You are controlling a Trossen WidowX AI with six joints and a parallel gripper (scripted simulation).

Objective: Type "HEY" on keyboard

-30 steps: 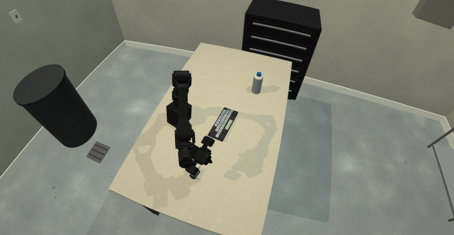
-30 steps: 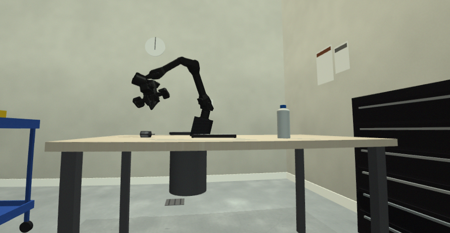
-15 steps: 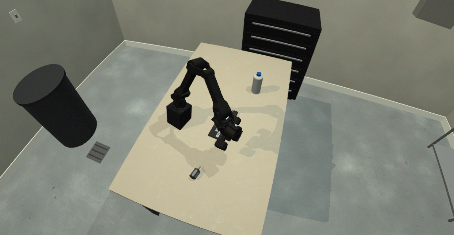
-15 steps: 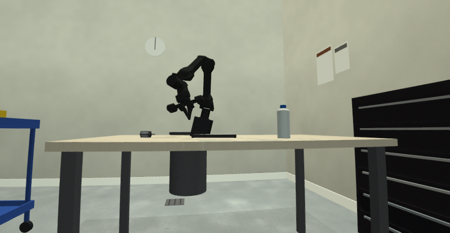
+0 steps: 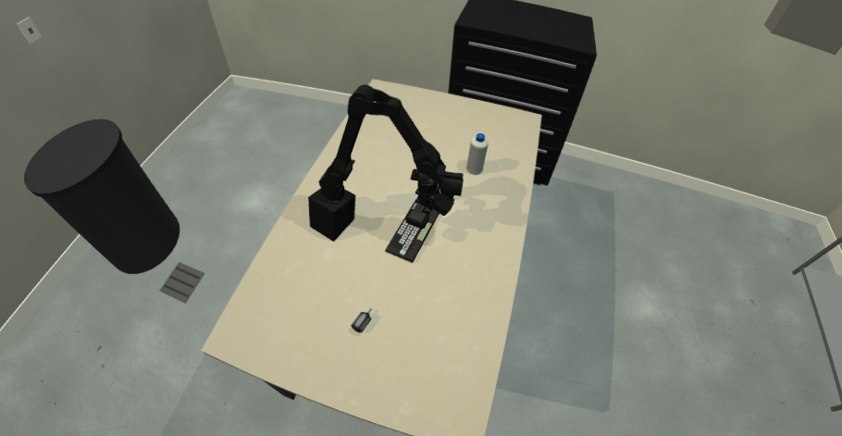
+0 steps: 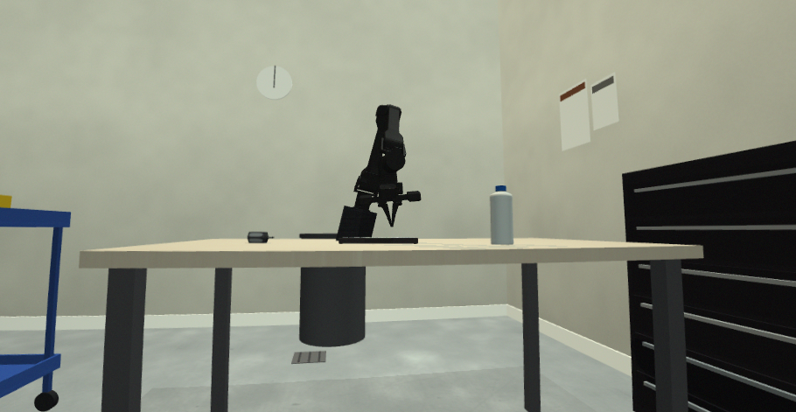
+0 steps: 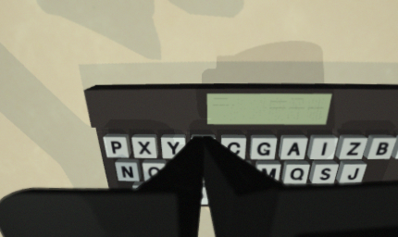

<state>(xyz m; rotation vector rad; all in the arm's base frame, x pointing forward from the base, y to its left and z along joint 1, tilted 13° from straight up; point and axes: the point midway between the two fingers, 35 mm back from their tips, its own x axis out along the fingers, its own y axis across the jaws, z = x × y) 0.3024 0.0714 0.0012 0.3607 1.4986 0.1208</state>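
Now: hand 14 cm to the left of the left-arrow key, 7 cm above it and 4 cm past it.
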